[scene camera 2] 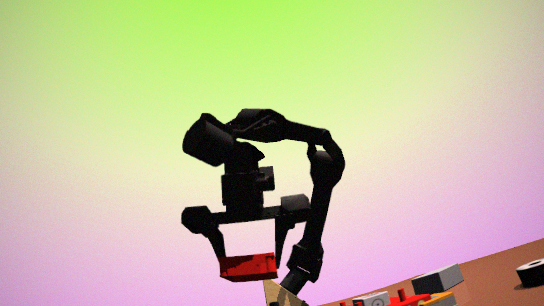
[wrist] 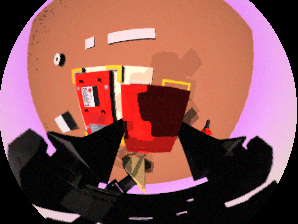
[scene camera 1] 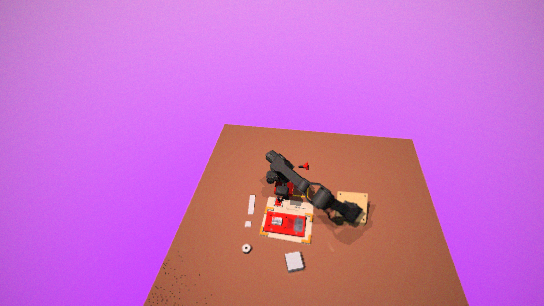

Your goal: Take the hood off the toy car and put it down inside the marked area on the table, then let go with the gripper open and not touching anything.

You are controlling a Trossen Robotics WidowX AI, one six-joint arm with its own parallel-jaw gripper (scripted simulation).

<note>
My gripper holds a hood. Further things: a red toy car.
My gripper also shows in the wrist view.
</note>
